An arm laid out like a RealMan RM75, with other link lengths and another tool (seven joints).
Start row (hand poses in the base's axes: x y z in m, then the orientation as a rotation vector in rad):
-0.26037 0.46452 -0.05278 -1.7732 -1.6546 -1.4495
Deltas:
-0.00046 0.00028 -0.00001 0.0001 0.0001 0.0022
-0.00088 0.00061 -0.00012 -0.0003 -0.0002 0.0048
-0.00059 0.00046 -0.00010 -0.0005 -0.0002 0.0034
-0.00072 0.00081 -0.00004 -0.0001 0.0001 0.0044
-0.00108 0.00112 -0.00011 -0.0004 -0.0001 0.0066
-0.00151 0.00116 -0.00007 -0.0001 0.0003 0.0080
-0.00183 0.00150 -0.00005 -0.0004 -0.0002 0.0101
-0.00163 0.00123 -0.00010 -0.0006 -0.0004 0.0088
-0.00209 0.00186 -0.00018 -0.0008 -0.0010 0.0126
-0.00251 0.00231 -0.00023 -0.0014 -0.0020 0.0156
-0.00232 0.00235 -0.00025 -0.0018 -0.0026 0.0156
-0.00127 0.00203 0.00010 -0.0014 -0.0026 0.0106
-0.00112 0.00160 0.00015 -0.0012 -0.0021 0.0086
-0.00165 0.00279 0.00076 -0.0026 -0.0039 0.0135
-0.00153 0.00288 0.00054 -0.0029 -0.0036 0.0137
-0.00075 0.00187 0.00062 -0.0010 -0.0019 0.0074
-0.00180 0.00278 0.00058 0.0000 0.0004 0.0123
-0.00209 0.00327 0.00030 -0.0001 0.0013 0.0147
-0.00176 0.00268 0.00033 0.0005 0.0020 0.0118
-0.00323 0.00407 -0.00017 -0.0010 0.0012 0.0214
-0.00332 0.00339 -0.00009 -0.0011 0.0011 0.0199
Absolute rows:
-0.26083 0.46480 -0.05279 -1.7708 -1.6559 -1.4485
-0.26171 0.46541 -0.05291 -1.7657 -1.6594 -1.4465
-0.26230 0.46587 -0.05301 -1.7622 -1.6622 -1.4450
-0.26302 0.46668 -0.05305 -1.7576 -1.6651 -1.4429
-0.26410 0.46780 -0.05316 -1.7506 -1.6698 -1.4399
-0.26561 0.46896 -0.05323 -1.7421 -1.6749 -1.4360
-0.26744 0.47046 -0.05328 -1.7313 -1.6818 -1.4316
-0.26907 0.47169 -0.05338 -1.7219 -1.6881 -1.4278
-0.27116 0.47355 -0.05356 -1.7082 -1.6973 -1.4229
-0.27367 0.47586 -0.05379 -1.6911 -1.7093 -1.4173
-0.27599 0.47821 -0.05404 -1.6740 -1.7219 -1.4121
-0.27726 0.48024 -0.05394 -1.6621 -1.7310 -1.4093
-0.27838 0.48184 -0.05379 -1.6524 -1.7384 -1.4069
-0.28003 0.48463 -0.05303 -1.6373 -1.7510 -1.4033
-0.28156 0.48751 -0.05249 -1.6222 -1.7637 -1.3991
-0.28231 0.48938 -0.05187 -1.6138 -1.7700 -1.3971
-0.28411 0.49216 -0.05129 -1.6004 -1.7767 -1.3912
-0.28620 0.49543 -0.05099 -1.5848 -1.7843 -1.3832
-0.28796 0.49811 -0.05066 -1.5724 -1.7892 -1.3761
-0.29119 0.50218 -0.05083 -1.5498 -1.8011 -1.3644
-0.29451 0.50557 -0.05092 -1.5288 -1.8121 -1.3534

